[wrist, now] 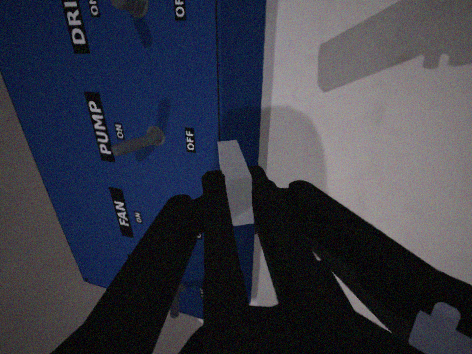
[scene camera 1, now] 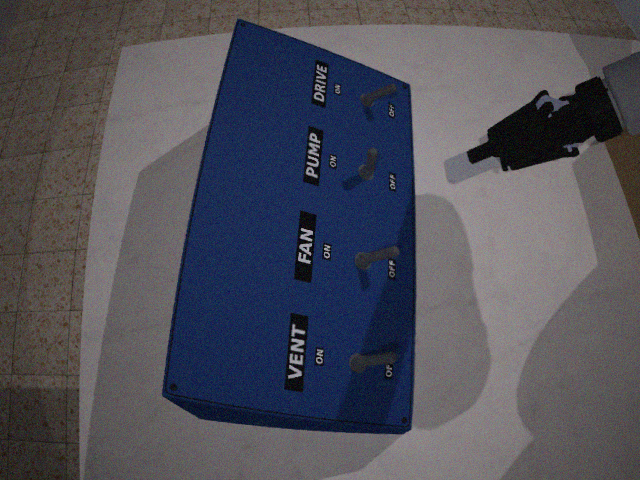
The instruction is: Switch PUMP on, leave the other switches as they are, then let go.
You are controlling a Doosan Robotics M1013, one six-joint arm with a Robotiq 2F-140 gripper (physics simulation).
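Places are measured from the arm's base along level axes (x up, y back, z right), in metres.
Where they show: gripper, fingertip midpoint: [wrist: 228, 158] [scene camera 1: 449, 172].
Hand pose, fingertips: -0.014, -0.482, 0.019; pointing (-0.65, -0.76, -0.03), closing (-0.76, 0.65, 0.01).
Note:
Each offset is from my fingertips to the top centre of the thing, as dx, dy, dz. Level surfaces: height alone.
The PUMP switch lever @(+0.048, -0.105, -0.001) [scene camera 1: 369, 164] [wrist: 139, 141] stands on the blue panel [scene camera 1: 248, 206] [wrist: 50, 100]. It leans differently from the other levers: in the wrist view it tips toward its ON label, away from OFF. The DRIVE lever @(+0.036, -0.081, +0.117) [scene camera 1: 378, 96] [wrist: 131, 6], the FAN lever @(+0.036, -0.103, -0.122) [scene camera 1: 377, 257] and the VENT lever @(+0.036, -0.113, -0.241) [scene camera 1: 373, 360] lean toward OFF. My gripper [scene camera 1: 465, 166] [wrist: 228, 158] is shut with nothing between its fingers. It is off the panel's OFF-side edge, apart from the PUMP lever.
The panel stands on a pale table @(dx -0.094) [scene camera 1: 537, 217] [wrist: 375, 165]. Shadows of the arm and panel fall across the table. A tiled floor [scene camera 1: 41, 232] shows beyond the table's edge. The FAN and VENT levers stand farther along the panel from the gripper.

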